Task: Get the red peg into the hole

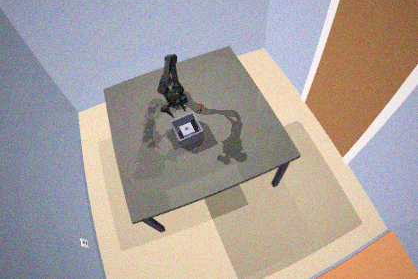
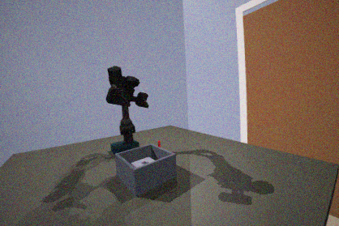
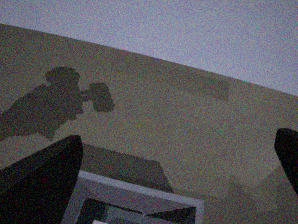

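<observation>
Now: gripper tip 27 cm above the red peg, 20 cm past it and 19 cm to the right of it. Round my gripper tip: plate 26 cm below, 3 cm behind, 2 cm to the left; grey box 28 cm below, 3 cm behind, 2 cm to the left.
</observation>
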